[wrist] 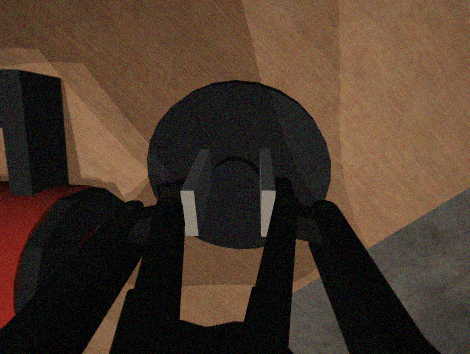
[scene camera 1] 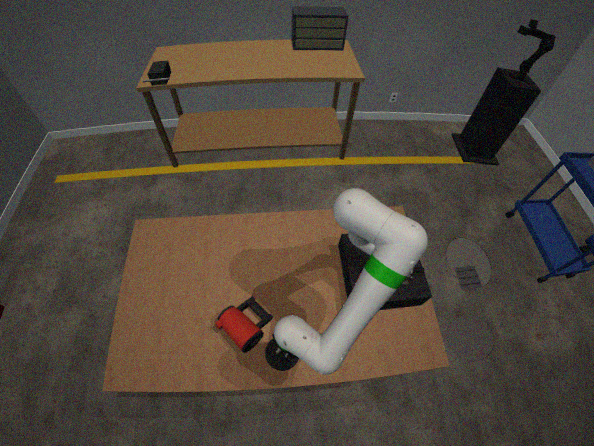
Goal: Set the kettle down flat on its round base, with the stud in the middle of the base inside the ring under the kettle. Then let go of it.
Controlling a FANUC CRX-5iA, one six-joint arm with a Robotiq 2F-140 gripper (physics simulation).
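Observation:
The red kettle [scene camera 1: 239, 327] [wrist: 15, 215] lies on its side on the mat, with its black handle [scene camera 1: 262, 314] [wrist: 45, 130] beside it. The ring under it cannot be made out. The round black base [scene camera 1: 275, 361] [wrist: 200, 115] lies flat next to the kettle's dark end, apart from it. Its stud [wrist: 235, 200] stands between the fingertips of my gripper [scene camera 1: 282, 352] [wrist: 235, 166]. The gripper points down over the middle of the base and appears shut on the stud. The arm hides part of the gripper and base in the scene view.
The brown mat [scene camera 1: 170, 250] ends in the grey floor [wrist: 430, 250] close to the base. The black box [scene camera 1: 410, 300] stands at the arm's foot. A wooden table [scene camera 1: 225, 65] stands at the back, and a blue cart [scene camera 1: 552, 235] at the right.

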